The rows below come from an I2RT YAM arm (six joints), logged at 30 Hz.
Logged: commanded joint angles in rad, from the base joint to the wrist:
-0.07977 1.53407 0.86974 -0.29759 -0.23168 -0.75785
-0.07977 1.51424 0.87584 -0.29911 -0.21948 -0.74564
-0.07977 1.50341 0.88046 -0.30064 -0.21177 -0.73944
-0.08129 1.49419 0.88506 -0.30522 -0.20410 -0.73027
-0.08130 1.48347 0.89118 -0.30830 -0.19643 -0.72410
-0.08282 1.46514 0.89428 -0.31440 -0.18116 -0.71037
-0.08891 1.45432 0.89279 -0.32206 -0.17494 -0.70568
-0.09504 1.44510 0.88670 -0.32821 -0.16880 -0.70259
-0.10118 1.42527 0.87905 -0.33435 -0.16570 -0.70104
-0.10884 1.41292 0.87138 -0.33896 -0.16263 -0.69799
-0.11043 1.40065 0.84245 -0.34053 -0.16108 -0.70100
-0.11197 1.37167 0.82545 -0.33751 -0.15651 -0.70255
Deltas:
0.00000 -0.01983 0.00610 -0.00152 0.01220 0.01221
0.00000 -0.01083 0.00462 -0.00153 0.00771 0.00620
-0.00152 -0.00922 0.00460 -0.00458 0.00767 0.00917
-0.00001 -0.01072 0.00612 -0.00308 0.00767 0.00617
-0.00152 -0.01833 0.00310 -0.00610 0.01527 0.01373
-0.00609 -0.01082 -0.00149 -0.00766 0.00622 0.00469
-0.00613 -0.00922 -0.00609 -0.00615 0.00614 0.00309
-0.00614 -0.01983 -0.00765 -0.00614 0.00310 0.00155
-0.00766 -0.01235 -0.00767 -0.00461 0.00307 0.00305
-0.00159 -0.01227 -0.02893 -0.00157 0.00155 -0.00301
-0.00154 -0.02898 -0.01700 0.00302 0.00457 -0.00155

